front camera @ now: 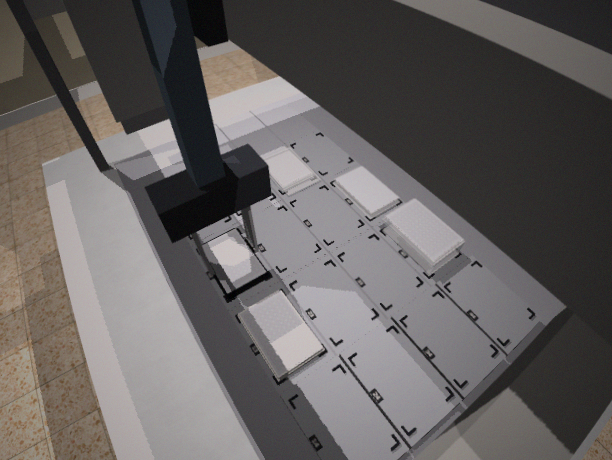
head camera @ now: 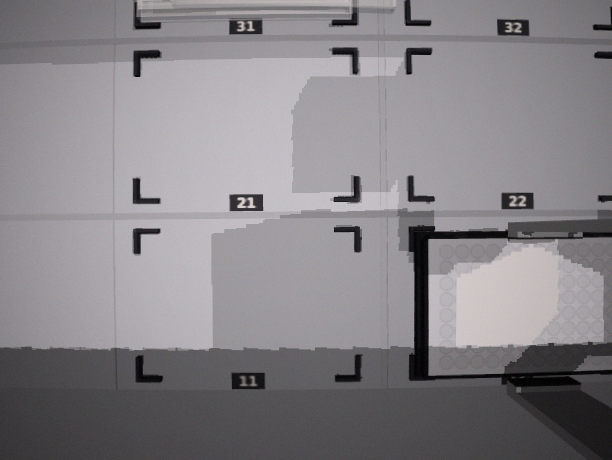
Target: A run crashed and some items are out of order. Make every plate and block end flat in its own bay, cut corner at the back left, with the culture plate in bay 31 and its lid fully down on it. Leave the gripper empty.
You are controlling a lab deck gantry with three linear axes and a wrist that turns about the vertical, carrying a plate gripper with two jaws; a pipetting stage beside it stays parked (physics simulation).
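Places are measured from the robot's base along level axes (x ahead, y left, z up), in millimetres.
Where they show: gripper, fingertip midpoint: (front camera: 231, 256) (head camera: 539, 308); robot's base at its link origin: (head camera: 142, 375).
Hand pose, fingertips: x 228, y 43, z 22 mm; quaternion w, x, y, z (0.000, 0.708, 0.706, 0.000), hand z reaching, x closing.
Note:
Each offset is from my fingertips to the top centre of the thing. "spot": to the spot under its first point.
The gripper (front camera: 232, 261) (head camera: 545, 306) is low over bay 12. Its two jaws stand against the long sides of a black-rimmed plate @[0 mm ahead, 0 mm left, 8 mm down] (front camera: 260, 281) (head camera: 421, 310) and look shut on it. Whether the plate is off the deck cannot be told. In bay 31, at the back, the clear culture plate @[spot: 163 mm back, 173 mm left, 14 mm down] (head camera: 245, 11) lies with its lid @[140 mm back, 214 mm left, 0 mm up] (front camera: 289, 166) (head camera: 382, 5) shifted sideways toward bay 32. A white plate @[164 mm ahead, 0 mm left, 8 mm down] (front camera: 285, 330) lies in the bay beside the held plate. Another white plate @[0 mm ahead, 321 mm left, 8 mm down] (front camera: 367, 190) lies in bay 42. A taller welled plate @[164 mm ahead, 310 mm left, 34 mm up] (front camera: 425, 232) beyond it shows a second, offset rim beneath.
The gripper's black body (front camera: 210, 200) hides part of the deck in the front view. Bays 11 @[spot: 164 mm back, 46 mm right, 22 mm down] (head camera: 248, 381), 21 (head camera: 245, 202) and 22 @[spot: 0 mm ahead, 61 mm left, 22 mm down] (head camera: 517, 201) show their labels and black corner marks. A dark post (front camera: 65, 95) stands at the back left.

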